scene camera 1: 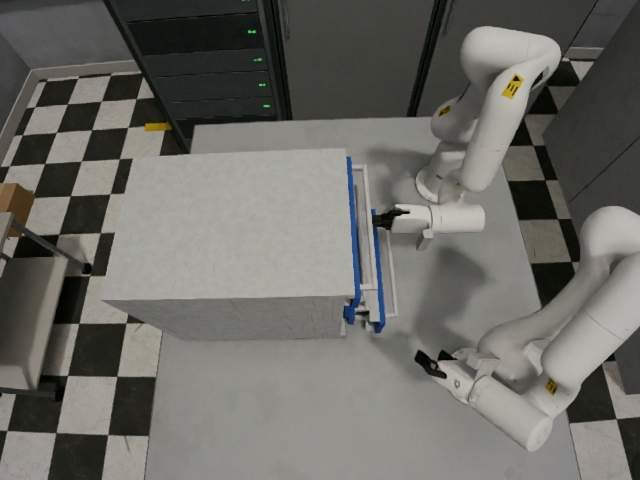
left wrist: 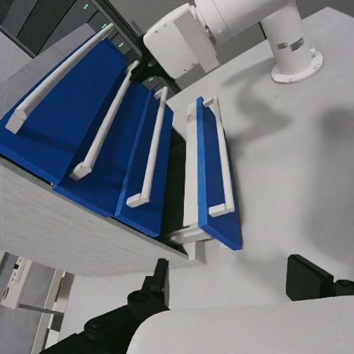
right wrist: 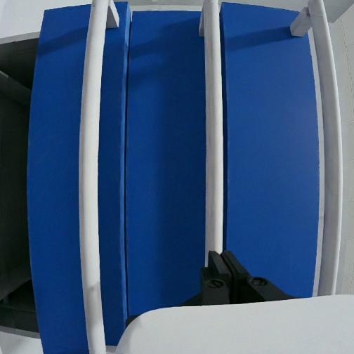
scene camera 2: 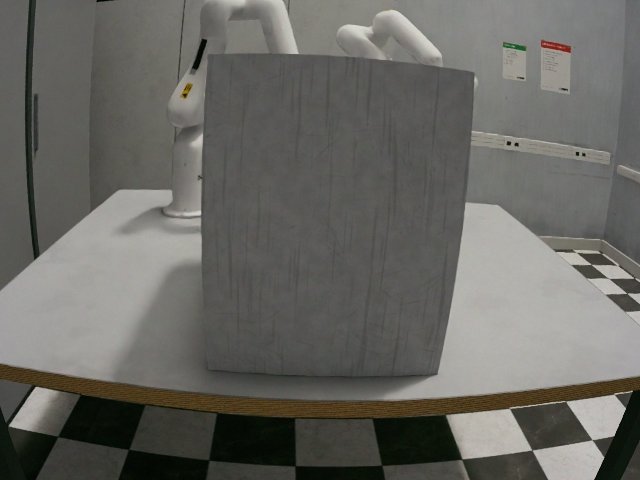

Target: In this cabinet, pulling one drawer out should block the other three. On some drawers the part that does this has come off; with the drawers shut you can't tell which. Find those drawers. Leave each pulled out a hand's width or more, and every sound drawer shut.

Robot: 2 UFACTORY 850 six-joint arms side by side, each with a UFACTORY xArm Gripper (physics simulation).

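Note:
The grey cabinet (scene camera 1: 232, 222) (scene camera 2: 336, 206) (left wrist: 55, 220) has four blue drawers. The bottom drawer (scene camera 1: 379, 289) (left wrist: 211, 150) is pulled well out, with a dark gap behind its front. The top drawer (scene camera 1: 353, 232) (left wrist: 60, 95) (right wrist: 275, 150), second drawer (left wrist: 100, 192) (right wrist: 167, 150) and third drawer (left wrist: 155, 215) (right wrist: 55, 150) look nearly flush; the third stands slightly proud. My right gripper (scene camera 1: 375, 220) (left wrist: 132, 78) (right wrist: 217, 269) is shut with its fingertips together, empty, just in front of the second drawer's handle. My left gripper (scene camera 1: 430, 353) (left wrist: 228, 277) is open, away from the cabinet.
The cabinet stands on a grey table (scene camera 1: 258, 403) (scene camera 2: 77, 289). A rack (scene camera 1: 206, 62) with green lights stands behind the table in scene camera 1. A cart (scene camera 1: 33, 310) stands at the left of that view, with a cardboard box (scene camera 1: 18, 204) near it.

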